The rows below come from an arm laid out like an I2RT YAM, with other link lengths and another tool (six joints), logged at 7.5 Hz.
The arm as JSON. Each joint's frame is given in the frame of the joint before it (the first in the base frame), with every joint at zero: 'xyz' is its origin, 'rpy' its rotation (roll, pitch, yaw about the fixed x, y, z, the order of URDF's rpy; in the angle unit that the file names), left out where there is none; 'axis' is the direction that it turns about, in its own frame. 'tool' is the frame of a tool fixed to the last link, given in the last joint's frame.
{
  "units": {
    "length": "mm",
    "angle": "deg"
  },
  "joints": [
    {
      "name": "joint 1",
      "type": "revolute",
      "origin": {
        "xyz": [
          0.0,
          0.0,
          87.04
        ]
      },
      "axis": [
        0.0,
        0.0,
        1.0
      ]
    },
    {
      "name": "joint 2",
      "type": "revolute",
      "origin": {
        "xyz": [
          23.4,
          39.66,
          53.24
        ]
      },
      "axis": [
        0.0,
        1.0,
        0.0
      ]
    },
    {
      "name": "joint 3",
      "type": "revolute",
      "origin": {
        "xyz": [
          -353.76,
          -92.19,
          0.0
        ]
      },
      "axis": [
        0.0,
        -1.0,
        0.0
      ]
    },
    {
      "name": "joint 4",
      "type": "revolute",
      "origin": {
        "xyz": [
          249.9,
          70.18,
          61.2
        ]
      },
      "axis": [
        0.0,
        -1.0,
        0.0
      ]
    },
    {
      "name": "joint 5",
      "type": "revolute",
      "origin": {
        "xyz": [
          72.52,
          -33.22,
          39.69
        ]
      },
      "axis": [
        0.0,
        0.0,
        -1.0
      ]
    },
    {
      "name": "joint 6",
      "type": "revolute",
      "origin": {
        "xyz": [
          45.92,
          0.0,
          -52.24
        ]
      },
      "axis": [
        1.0,
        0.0,
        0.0
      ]
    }
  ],
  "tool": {
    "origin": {
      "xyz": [
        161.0,
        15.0,
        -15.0
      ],
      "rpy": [
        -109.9,
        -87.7,
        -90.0
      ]
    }
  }
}
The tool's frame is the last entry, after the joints.
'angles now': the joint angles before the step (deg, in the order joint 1, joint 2, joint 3, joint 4, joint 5, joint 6). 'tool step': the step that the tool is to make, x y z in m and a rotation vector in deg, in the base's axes. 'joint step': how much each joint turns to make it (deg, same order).
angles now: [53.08 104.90 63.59 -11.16 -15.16 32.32]
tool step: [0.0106 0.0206 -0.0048 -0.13 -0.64 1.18]
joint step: [0.45 3.78 4.32 -0.51 0.03 -0.97]
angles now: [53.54 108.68 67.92 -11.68 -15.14 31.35]
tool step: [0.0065 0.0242 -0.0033 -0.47 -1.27 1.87]
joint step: [1.22 3.74 5.16 -1.41 0.64 -1.36]
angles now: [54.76 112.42 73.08 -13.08 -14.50 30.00]
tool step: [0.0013 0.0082 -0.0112 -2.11 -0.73 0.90]
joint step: [0.92 2.40 2.51 -1.69 1.45 -1.10]
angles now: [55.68 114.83 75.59 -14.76 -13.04 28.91]
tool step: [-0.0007 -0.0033 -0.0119 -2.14 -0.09 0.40]
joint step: [0.22 1.08 0.27 -1.10 0.94 -0.91]
